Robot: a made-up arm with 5 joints.
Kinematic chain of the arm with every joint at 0, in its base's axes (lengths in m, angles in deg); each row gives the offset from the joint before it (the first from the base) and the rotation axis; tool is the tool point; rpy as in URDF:
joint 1: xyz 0 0 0.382 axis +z
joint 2: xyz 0 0 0 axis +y
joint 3: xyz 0.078 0 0.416 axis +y
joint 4: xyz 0.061 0 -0.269 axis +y
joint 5: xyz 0.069 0 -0.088 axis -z
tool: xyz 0 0 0 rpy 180 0 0
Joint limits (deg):
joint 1: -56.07..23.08
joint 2: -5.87..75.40
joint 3: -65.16..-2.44
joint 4: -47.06..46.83
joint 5: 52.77..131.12
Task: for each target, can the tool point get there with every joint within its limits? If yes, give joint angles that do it. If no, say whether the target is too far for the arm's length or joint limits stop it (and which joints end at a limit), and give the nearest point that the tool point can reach.
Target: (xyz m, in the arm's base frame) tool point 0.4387 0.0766 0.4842
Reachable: yes | joints 9.91 17.25 -35.28 -15.60 88.72
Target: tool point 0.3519 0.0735 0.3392
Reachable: yes | joints 11.80 27.68 -30.89 30.35 105.21
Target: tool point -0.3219 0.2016 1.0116
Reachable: no: joint limits stop it (at a limit: joint 1, joint 2, joint 3, joint 4) | nearest point 0.3260 0.1389 0.8763 | short by 0.665 m
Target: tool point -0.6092 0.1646 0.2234
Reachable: no: joint limits stop it (at a limit: joint 1, joint 2, joint 3, joint 4) | nearest point 0.0403 -0.0600 0.2581 | short by 0.688 m
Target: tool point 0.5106 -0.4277 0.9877
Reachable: no: too far | nearest point 0.3466 -0.2903 0.7932 | short by 0.289 m
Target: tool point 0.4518 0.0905 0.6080
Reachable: yes | joints 11.33 5.57 -53.63 20.47 80.42
